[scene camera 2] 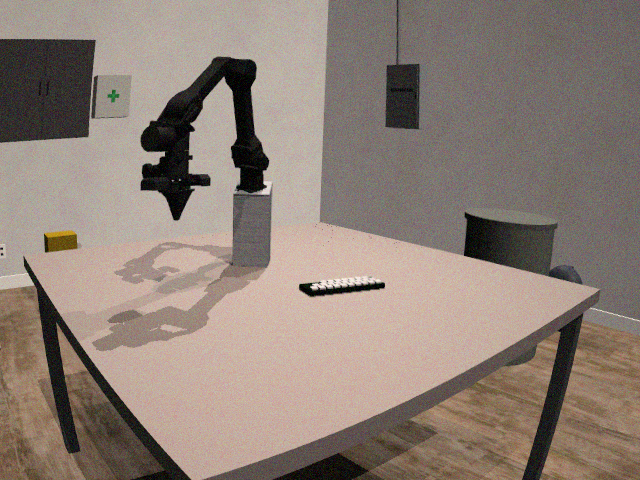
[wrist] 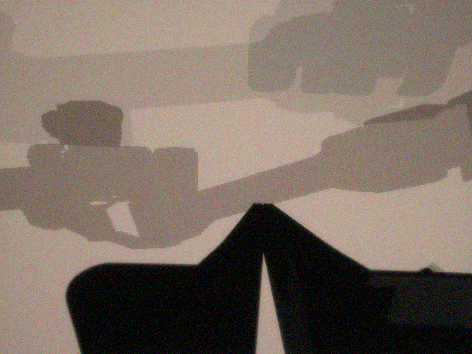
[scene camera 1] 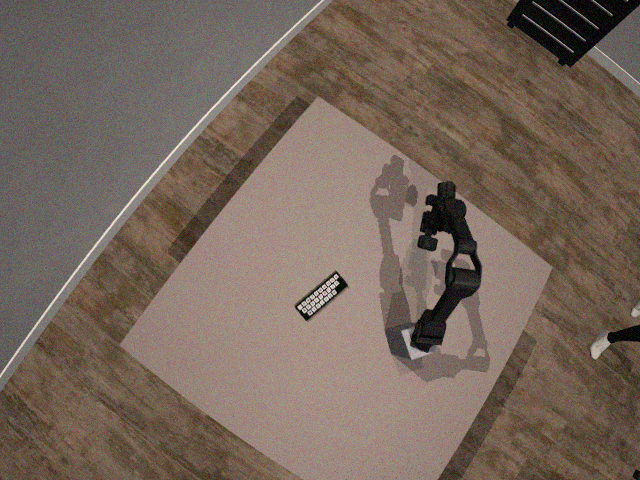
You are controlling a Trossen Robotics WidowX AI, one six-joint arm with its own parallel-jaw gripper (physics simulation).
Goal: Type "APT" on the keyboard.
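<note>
There's a black keyboard in the pictures, and along with the keyboard you'd see my gripper, which is also there in the wrist view and in scene camera 1.
</note>
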